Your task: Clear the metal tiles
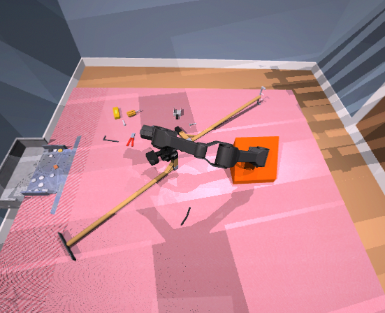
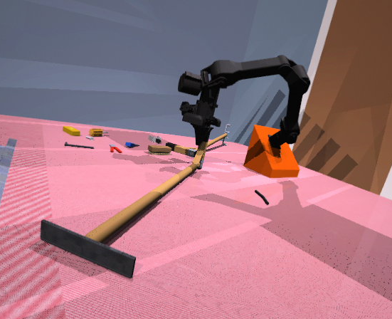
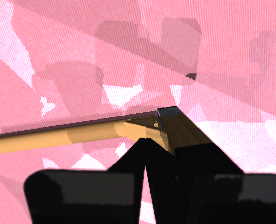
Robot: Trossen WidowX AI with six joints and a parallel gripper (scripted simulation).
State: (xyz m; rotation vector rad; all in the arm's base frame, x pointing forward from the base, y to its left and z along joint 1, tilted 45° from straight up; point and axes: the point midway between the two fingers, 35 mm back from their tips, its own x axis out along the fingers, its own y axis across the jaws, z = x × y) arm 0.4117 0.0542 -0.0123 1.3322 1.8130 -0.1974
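Right now the long scraper is 18 cm to the left of my gripper tip, 17 cm ahead of it and 2 cm below it. Round my gripper tip: wooden block: 17 cm to the right, 7 cm below, 5 cm ahead; black strip: 24 cm to the left, 10 cm behind, 8 cm below; blue tool: 26 cm to the right, 14 cm ahead, 8 cm below.
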